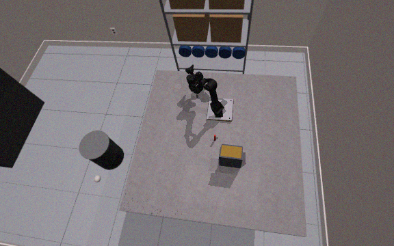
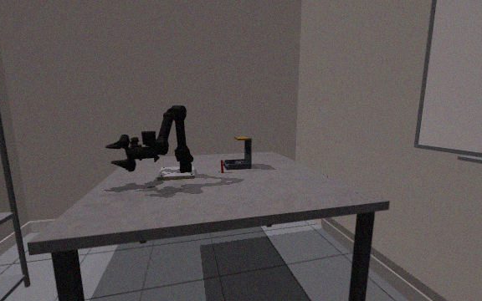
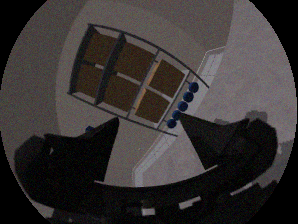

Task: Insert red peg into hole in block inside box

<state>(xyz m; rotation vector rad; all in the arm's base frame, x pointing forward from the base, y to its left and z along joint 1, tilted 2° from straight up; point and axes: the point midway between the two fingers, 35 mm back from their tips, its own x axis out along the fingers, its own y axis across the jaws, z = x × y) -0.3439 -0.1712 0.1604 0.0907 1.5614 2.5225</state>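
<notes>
Now: the red peg 60 cm ahead of my gripper tip, 13 cm to the left of it and 14 cm below it. From my gripper tip the other things lie so: dark back wall 82 cm ahead, 23 cm to the left, 7 cm below; yellow roof 78 cm ahead, 23 cm to the left, 2 cm above.
</notes>
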